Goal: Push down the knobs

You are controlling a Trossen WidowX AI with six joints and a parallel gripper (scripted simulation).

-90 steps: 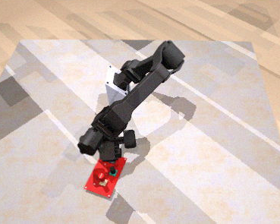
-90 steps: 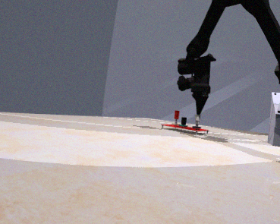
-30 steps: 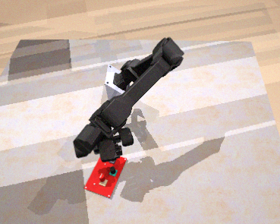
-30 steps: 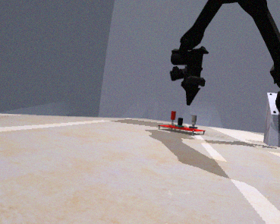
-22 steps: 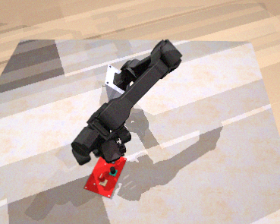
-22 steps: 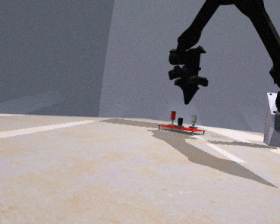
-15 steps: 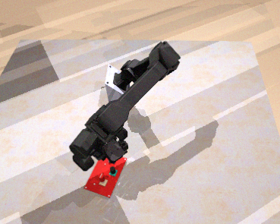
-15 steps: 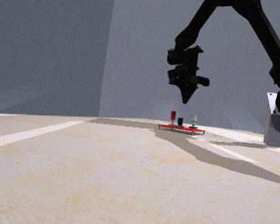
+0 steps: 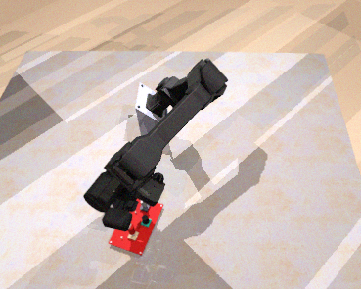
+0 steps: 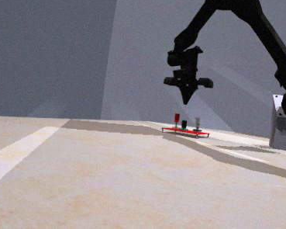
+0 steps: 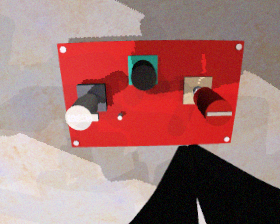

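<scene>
Right now the red knob is 50 mm below my gripper tip and 30 mm ahead of it. Round my gripper tip: grey knob: 60 mm below, 60 mm behind, 20 mm to the left.
</scene>
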